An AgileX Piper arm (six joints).
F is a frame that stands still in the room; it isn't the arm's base.
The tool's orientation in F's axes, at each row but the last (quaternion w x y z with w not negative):
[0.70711 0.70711 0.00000 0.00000]
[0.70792 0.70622 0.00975 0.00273]
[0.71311 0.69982 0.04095 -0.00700]
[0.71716 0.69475 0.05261 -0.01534]
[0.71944 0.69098 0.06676 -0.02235]
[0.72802 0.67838 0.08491 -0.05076]
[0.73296 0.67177 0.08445 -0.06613]
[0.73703 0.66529 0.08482 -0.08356]
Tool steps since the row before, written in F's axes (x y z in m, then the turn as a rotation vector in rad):
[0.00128 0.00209 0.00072 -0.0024 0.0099 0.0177]
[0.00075 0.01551 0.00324 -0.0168 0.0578 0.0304]
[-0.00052 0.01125 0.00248 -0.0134 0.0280 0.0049]
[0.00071 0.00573 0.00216 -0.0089 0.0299 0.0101]
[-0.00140 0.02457 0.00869 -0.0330 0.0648 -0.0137]
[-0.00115 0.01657 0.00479 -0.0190 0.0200 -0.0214]
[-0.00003 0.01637 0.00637 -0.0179 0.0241 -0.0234]
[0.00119 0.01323 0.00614 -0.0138 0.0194 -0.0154]
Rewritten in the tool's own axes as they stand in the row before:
[0.00128 0.00072 -0.00209 -0.0024 0.0177 -0.0099]
[0.00099 0.00329 -0.01549 -0.0161 0.0304 -0.0580]
[-0.00015 0.00267 -0.01122 -0.0124 0.0046 -0.0285]
[0.00079 0.00241 -0.00562 -0.0083 0.0102 -0.0300]
[-0.00101 0.00952 -0.02428 -0.0270 -0.0148 -0.0673]
[-0.00137 0.00571 -0.01626 -0.0137 -0.0231 -0.0224]
[-0.00111 0.00765 -0.01577 -0.0121 -0.0244 -0.0266]
[-0.00043 0.00755 -0.01253 -0.0100 -0.0162 -0.0210]

